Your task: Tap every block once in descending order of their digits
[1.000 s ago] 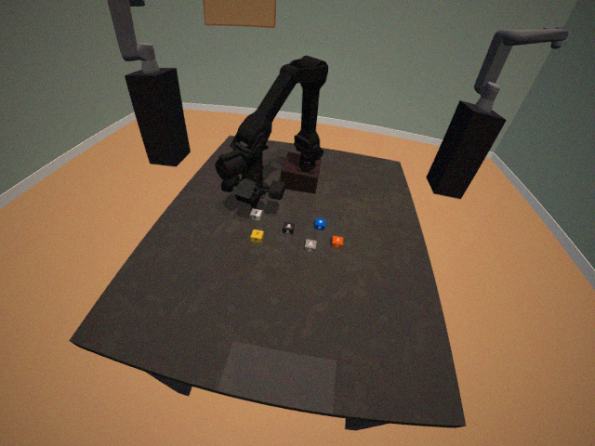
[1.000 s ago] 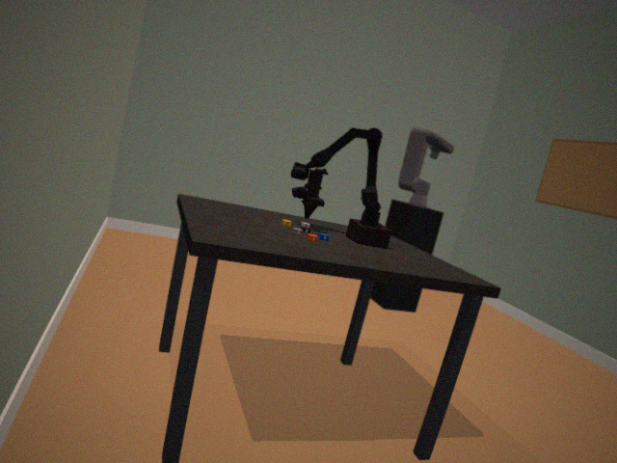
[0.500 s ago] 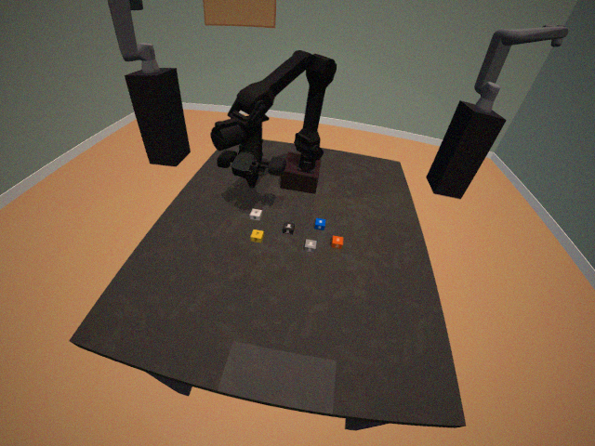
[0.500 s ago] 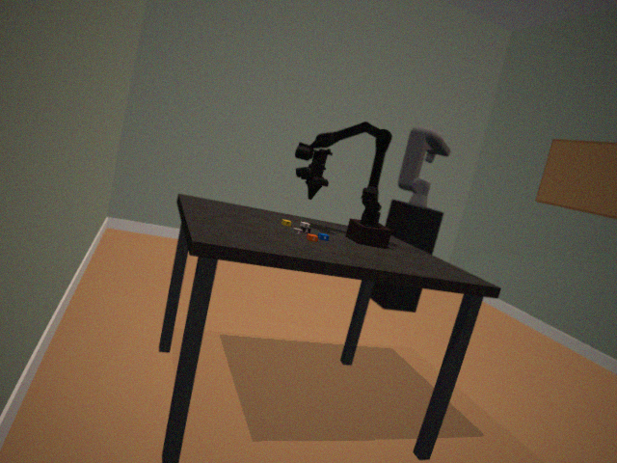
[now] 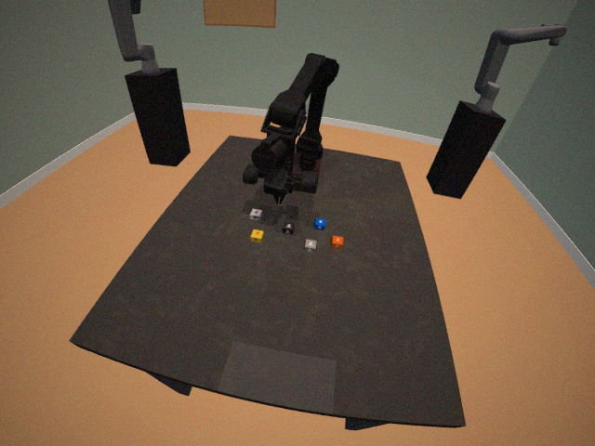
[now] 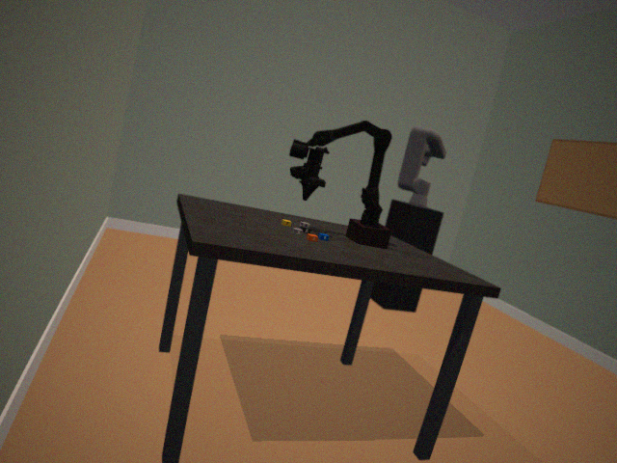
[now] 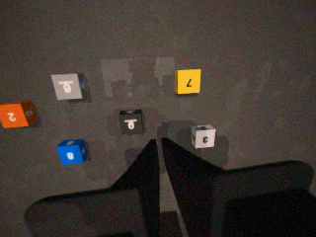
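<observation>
Now: the orange block 10 mm ahead of my gripper tip, 190 mm to the left of it and 110 mm below it. Also, from my gripper tip: white block (60 mm behind, 90 mm to the right, 110 mm below); then black block (20 mm behind, 30 mm to the left, 110 mm below); then yellow block (30 mm ahead, 60 mm to the right, 110 mm below).
</observation>
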